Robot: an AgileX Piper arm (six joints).
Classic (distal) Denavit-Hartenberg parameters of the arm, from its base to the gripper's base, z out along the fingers. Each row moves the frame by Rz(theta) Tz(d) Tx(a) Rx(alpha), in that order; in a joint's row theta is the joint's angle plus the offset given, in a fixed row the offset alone. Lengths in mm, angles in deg.
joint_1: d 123; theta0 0; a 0; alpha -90
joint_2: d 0; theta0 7.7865; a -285.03; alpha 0
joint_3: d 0; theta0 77.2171; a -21.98; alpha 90
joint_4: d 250.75; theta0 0; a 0; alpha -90
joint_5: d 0; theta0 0; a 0; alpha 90
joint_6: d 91; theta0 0; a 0; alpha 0
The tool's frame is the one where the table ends.
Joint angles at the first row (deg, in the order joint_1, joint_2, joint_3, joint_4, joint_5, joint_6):
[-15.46, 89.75, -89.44, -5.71, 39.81, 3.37]
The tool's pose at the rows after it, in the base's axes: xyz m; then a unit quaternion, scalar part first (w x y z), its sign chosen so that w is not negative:
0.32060, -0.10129, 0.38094, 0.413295, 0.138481, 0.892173, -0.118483
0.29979, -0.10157, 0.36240, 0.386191, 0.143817, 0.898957, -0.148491
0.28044, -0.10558, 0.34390, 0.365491, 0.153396, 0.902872, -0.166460
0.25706, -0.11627, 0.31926, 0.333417, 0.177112, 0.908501, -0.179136
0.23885, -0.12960, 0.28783, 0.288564, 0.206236, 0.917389, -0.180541
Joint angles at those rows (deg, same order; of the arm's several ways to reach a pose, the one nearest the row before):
[-15.61, 85.53, -82.53, -10.72, 41.94, 6.68]
[-15.60, 81.89, -75.12, -16.57, 41.47, 10.29]
[-16.82, 78.87, -68.41, -19.81, 40.22, 12.46]
[-20.07, 76.26, -61.17, -21.45, 39.06, 13.71]
[-24.17, 76.06, -54.91, -21.46, 37.86, 13.93]

